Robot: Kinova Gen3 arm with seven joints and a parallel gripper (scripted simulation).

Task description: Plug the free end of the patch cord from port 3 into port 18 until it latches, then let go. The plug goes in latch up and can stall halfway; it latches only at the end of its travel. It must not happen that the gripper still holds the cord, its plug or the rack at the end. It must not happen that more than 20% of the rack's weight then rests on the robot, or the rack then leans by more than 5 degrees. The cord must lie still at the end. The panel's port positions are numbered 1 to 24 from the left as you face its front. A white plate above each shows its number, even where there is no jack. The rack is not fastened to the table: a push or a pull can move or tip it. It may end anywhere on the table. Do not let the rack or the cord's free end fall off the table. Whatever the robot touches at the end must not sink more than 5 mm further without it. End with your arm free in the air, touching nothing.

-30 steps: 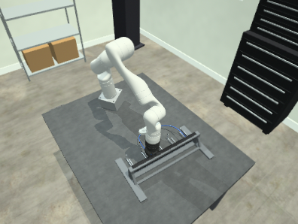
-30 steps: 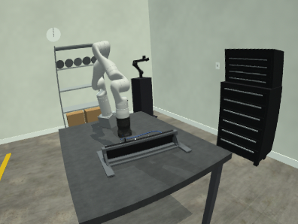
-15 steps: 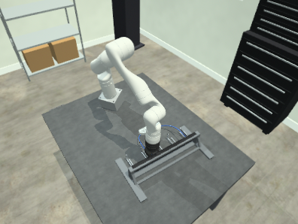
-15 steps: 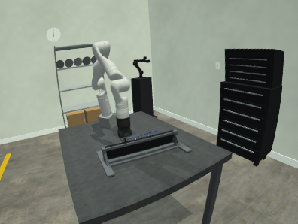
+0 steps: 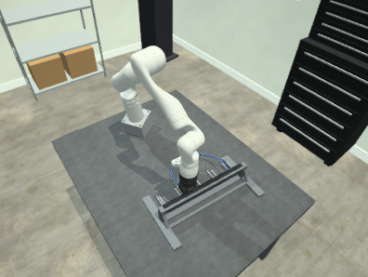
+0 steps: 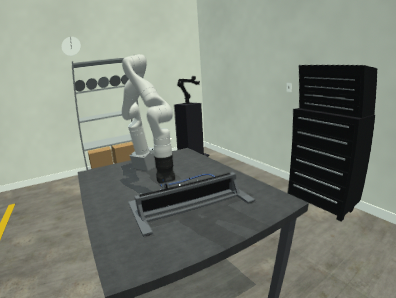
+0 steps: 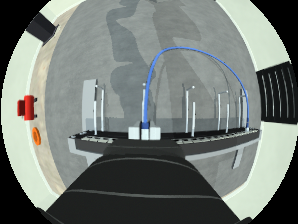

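Now: hand 1 cm short of the plug and 1 cm above it.
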